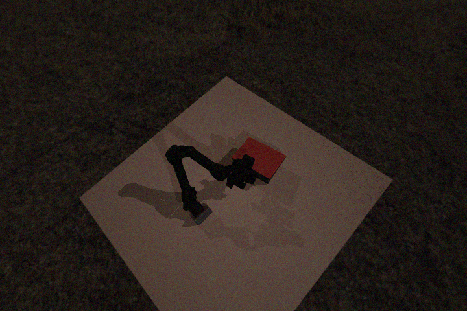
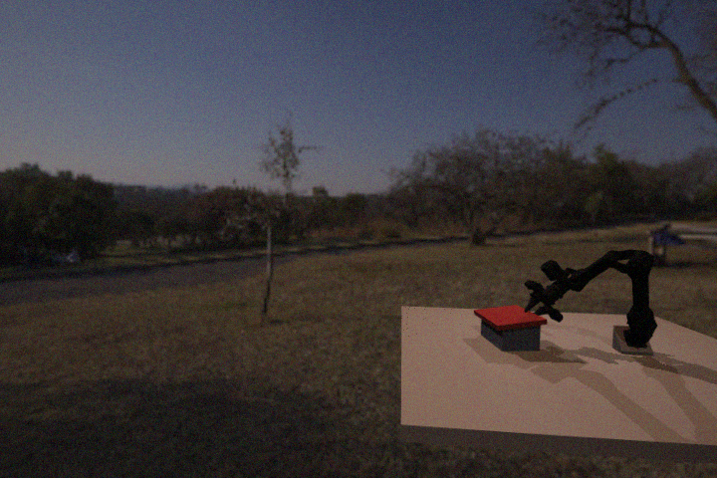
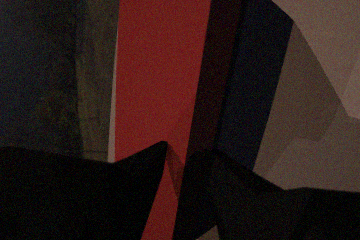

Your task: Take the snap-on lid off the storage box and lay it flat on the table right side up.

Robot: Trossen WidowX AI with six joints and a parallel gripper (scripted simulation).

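My gripper tip is 8 cm short of the red lid and 2 cm to the right of it. From my gripper tip the other things lie so: grey-blue storage box 7 cm ahead, 6 cm below, 2 cm to the left.
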